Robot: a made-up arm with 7 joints. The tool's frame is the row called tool.
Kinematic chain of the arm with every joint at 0, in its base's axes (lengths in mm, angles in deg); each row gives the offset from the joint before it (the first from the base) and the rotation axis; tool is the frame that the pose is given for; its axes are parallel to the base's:
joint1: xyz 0.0 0.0 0.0 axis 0 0.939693 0.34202
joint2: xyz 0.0 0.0 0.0 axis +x
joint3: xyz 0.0 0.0 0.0 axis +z
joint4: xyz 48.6 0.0 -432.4 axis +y
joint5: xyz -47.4 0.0 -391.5 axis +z
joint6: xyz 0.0 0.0 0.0 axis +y
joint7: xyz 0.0 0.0 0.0 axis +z
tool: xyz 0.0 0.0 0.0
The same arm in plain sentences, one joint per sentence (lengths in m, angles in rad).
The arm has seven revolute joints in a row. What follows holds with every joint at zero, and every direction is one of the base frame's. The first joint lies at the same point as the base frame's origin and rotates about the direction (0, 0.9397, 0.342). The second joint lies at the same point as the first joint and rotates about +x. The third joint lies at the same point as the second joint and rotates about +z. The fourth joint lies 0.0486 m along +x and 0.4324 m along -z from the third joint and rotates about +y. The fifth joint lies 0.0474 m along -x and 0.3915 m along -z from the fourth joint and rotates about +z. The sixth joint lies at the same point as the fifth joint and rotates about +y. The seventh joint lies at the same point as the sixth joint and rotates about +z. The tool frame, which is the frame that the pose is given for, lies at the same point as the seventh joint; its axes are parallel to the base frame's.
